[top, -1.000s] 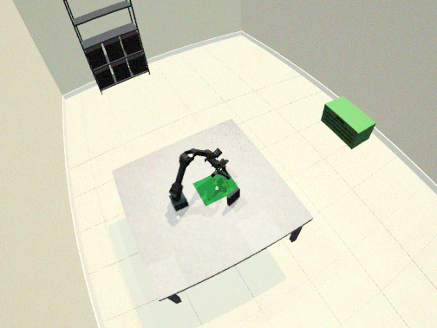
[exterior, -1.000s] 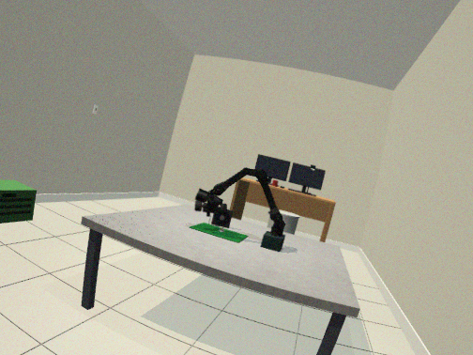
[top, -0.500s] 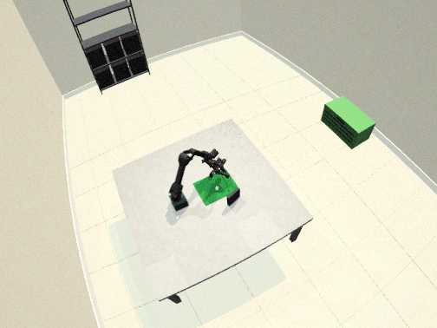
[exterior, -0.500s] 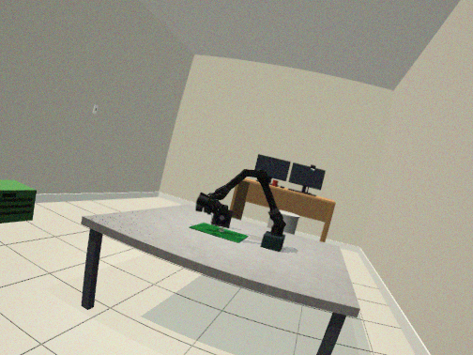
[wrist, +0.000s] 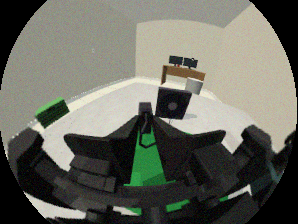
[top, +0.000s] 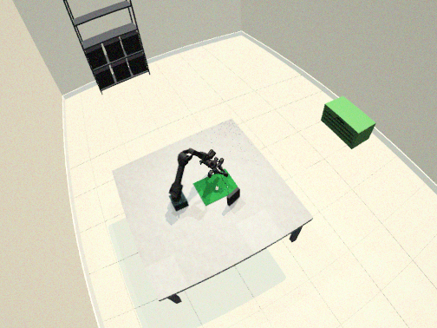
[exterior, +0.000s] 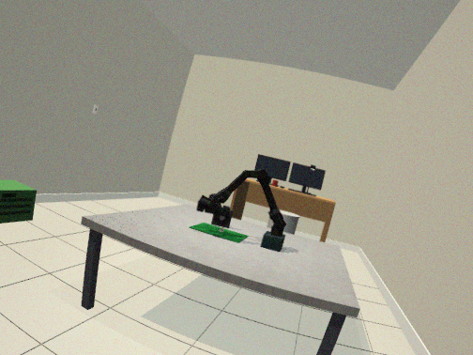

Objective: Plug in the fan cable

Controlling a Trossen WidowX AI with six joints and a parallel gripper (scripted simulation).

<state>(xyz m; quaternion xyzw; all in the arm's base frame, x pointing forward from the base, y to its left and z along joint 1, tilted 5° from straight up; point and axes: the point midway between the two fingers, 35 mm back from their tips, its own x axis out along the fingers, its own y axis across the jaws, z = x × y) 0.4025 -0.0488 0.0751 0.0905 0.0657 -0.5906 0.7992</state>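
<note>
My gripper tip is now 1 cm to the left of the black plug and 1 cm above it. Also, from my gripper tip: black fan (6 cm behind, 17 cm to the right, 6 cm below); white header (9 cm behind, 1 cm to the right, 12 cm below); green circuit board (9 cm behind, 2 cm to the left, 14 cm below).
</note>
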